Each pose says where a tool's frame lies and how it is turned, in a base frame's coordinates. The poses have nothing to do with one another.
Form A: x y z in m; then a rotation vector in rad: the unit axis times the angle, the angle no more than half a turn.
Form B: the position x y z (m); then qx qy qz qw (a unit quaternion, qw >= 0). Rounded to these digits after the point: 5 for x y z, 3 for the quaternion.
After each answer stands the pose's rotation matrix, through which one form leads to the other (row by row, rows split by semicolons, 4 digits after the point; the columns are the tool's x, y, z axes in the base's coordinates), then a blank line. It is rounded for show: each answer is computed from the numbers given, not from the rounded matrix.
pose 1, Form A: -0.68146 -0.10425 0.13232 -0.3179 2.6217 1.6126
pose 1, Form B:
-0.68146 -0.10425 0.13232 -0.103 0.847 0.521 0.024
-0.9778 -0.1986 -0.0670; -0.1494 0.4360 0.8875; -0.1471 0.8777 -0.4560

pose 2, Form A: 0.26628 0.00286 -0.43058 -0.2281 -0.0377 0.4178
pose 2, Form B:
0.26628 0.00286 -0.43058 -0.113 -0.019 0.207 0.972
0.9137 -0.3979 -0.0830; 0.4063 0.8888 0.2118; -0.0105 -0.2273 0.9738

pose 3, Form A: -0.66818 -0.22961 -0.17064 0.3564 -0.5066 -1.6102
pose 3, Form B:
-0.66818 -0.22961 -0.17064 0.157 -0.223 -0.709 0.650
-0.1046 0.8522 -0.5126; -0.9922 -0.0543 0.1121; 0.0677 0.5203 0.8513

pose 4, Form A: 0.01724 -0.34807 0.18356 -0.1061 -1.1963 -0.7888
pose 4, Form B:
0.01724 -0.34807 0.18356 -0.049 -0.548 -0.361 0.753
0.1383 0.5973 -0.7900; -0.4908 0.7341 0.4692; 0.8602 0.3228 0.3947

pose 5, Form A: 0.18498 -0.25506 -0.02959 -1.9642 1.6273 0.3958
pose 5, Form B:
0.18498 -0.25506 -0.02959 -0.731 0.606 0.147 0.277
0.2225 -0.9676 0.1195; -0.8046 -0.1130 0.5830; -0.5506 -0.2259 -0.8036

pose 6, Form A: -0.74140 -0.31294 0.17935 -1.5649 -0.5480 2.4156
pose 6, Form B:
-0.74140 -0.31294 0.17935 -0.531 -0.186 0.820 0.106
-0.4135 0.0243 -0.9102; 0.3708 -0.9085 -0.1927; -0.8316 -0.4172 0.3666

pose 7, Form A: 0.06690 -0.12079 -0.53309 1.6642 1.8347 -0.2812
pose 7, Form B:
0.06690 -0.12079 -0.53309 0.633 0.698 -0.107 0.319
0.0039 0.9510 0.3093; 0.8147 0.1764 -0.5525; -0.5799 0.2541 -0.7740

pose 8, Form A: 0.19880 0.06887 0.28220 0.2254 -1.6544 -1.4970
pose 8, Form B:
0.19880 0.06887 0.28220 0.091 -0.664 -0.601 0.435
-0.6059 0.4022 -0.6863; -0.6428 0.2607 0.7203; 0.4686 0.8776 0.1006

